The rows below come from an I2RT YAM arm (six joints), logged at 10 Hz.
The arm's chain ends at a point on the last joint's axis. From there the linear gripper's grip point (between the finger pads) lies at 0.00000 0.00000 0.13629 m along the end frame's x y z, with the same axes.
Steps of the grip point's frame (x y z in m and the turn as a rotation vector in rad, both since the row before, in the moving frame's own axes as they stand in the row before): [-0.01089 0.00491 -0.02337 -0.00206 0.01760 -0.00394]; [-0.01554 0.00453 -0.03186 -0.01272 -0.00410 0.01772]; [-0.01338 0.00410 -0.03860 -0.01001 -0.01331 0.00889]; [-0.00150 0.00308 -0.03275 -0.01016 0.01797 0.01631]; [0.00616 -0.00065 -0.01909 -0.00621 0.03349 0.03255]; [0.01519 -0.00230 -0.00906 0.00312 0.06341 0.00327]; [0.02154 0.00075 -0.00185 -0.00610 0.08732 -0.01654]
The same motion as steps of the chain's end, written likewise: [-0.01329 0.00463 -0.02335 -0.00206 0.01760 -0.00394]; [-0.01497 0.00280 -0.03185 -0.01272 -0.00410 0.01772]; [-0.01156 0.00274 -0.03858 -0.01001 -0.01331 0.00889]; [-0.00394 0.00168 -0.03272 -0.01016 0.01797 0.01631]; [0.00161 -0.00157 -0.01901 -0.00621 0.03349 0.03255]; [0.00655 -0.00189 -0.00879 0.00312 0.06341 0.00327]; [0.00965 0.00002 -0.00133 -0.00610 0.08732 -0.01654]
